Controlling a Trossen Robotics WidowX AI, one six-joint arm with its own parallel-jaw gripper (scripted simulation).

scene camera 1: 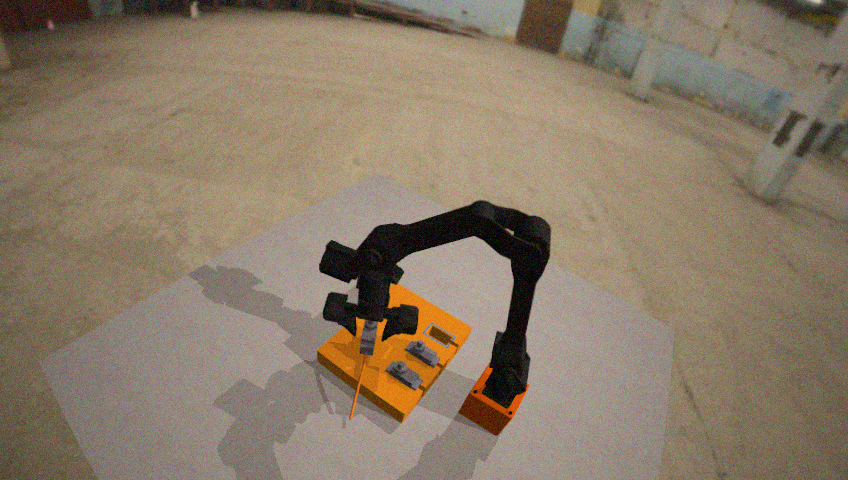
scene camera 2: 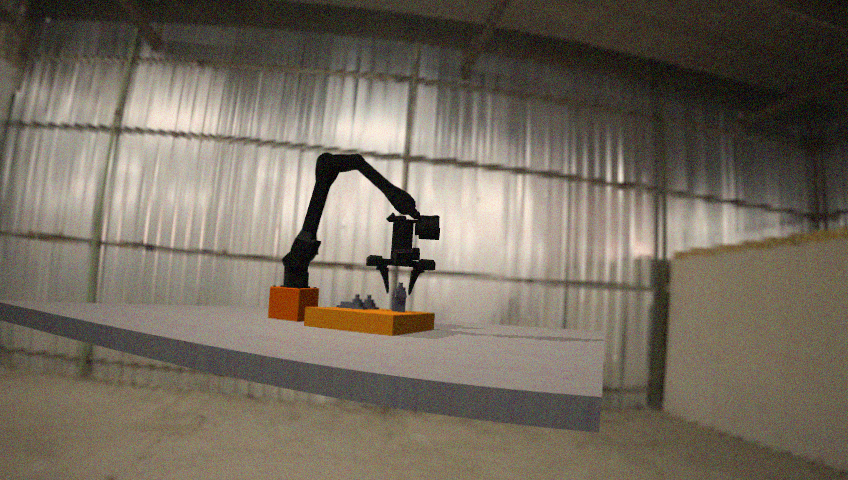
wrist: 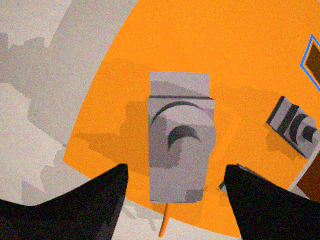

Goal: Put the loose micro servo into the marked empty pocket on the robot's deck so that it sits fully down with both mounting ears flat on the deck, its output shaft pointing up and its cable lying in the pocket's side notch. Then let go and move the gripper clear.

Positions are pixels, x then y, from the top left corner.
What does the gripper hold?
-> Nothing.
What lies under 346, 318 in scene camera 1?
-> The gripper.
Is the gripper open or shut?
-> Open.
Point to an orange deck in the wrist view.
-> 253, 59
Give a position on an orange deck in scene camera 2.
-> At 372, 321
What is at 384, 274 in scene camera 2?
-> The gripper.
